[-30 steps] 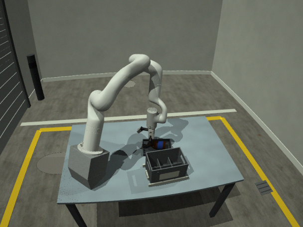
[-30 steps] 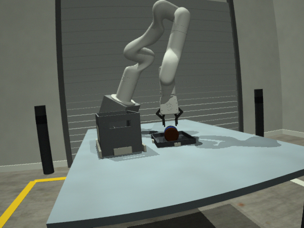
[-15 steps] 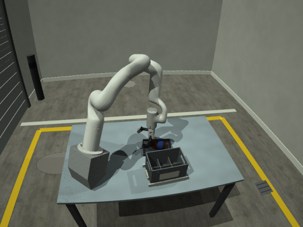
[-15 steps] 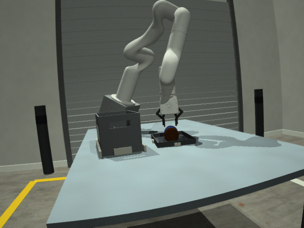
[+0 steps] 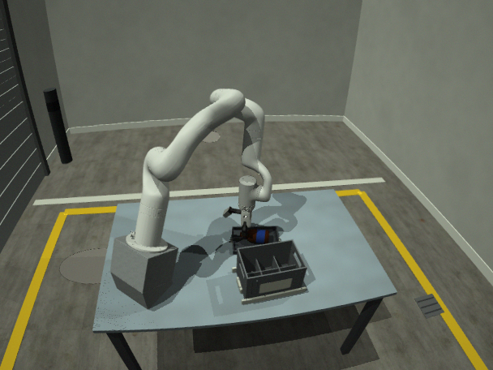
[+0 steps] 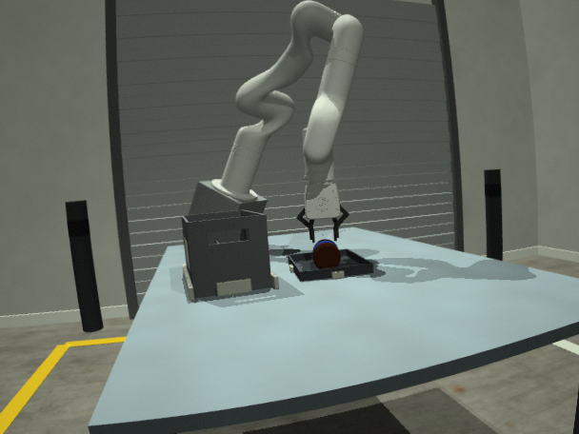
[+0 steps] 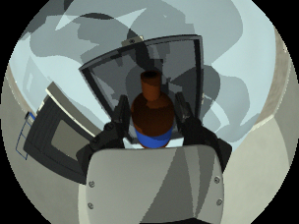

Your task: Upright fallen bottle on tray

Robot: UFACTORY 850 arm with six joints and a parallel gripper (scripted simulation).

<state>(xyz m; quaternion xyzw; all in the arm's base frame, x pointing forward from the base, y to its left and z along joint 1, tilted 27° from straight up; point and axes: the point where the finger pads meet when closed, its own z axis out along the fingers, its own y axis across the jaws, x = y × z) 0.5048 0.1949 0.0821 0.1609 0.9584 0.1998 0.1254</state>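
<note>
Right now my hand is 5 cm short of the bottle, 1 cm to the left of it and 4 cm above it. Round my hand: crate 7 cm ahead, 30 cm to the right; then tray 6 cm ahead, 2 cm to the right, 7 cm below.
</note>
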